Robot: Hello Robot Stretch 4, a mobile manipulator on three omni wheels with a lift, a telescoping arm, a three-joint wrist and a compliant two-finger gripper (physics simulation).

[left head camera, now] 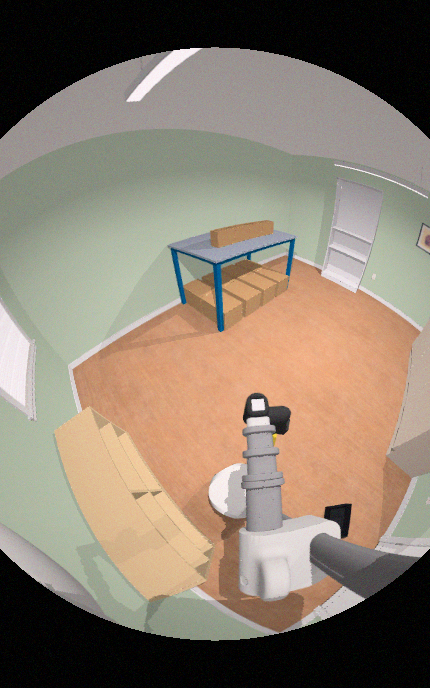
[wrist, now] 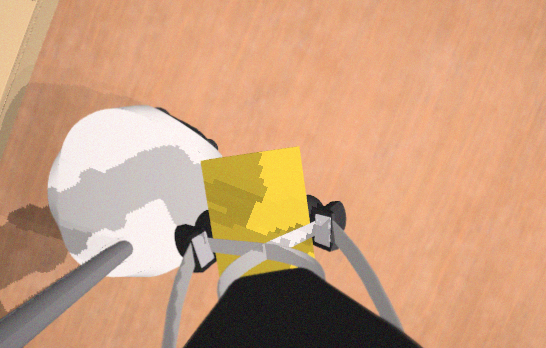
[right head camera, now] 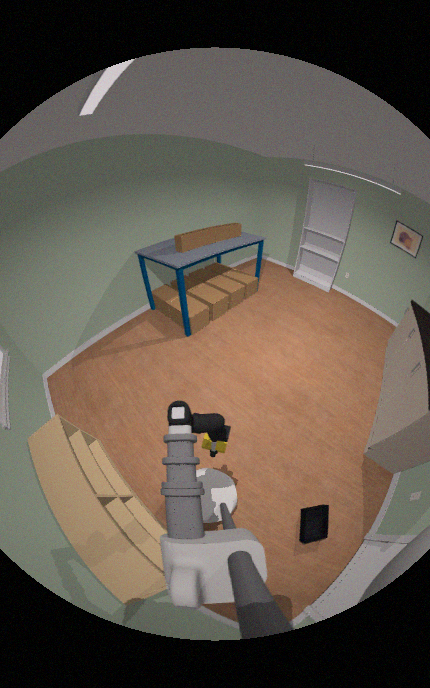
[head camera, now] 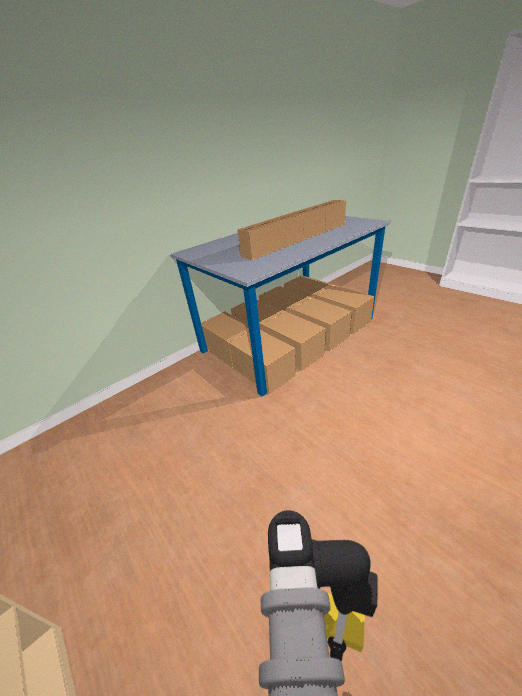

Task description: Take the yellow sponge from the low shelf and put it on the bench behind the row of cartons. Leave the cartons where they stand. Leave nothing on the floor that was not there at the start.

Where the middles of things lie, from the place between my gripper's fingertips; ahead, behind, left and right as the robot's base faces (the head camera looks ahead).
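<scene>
The yellow sponge (head camera: 353,637) is here, and my hand is 2 cm below it. Going by their middles, of the things named here the sponge is the nearest to my hand. A black flat object (right head camera: 313,520) is a long way behind my hand, well below it and far to the right of it.
</scene>
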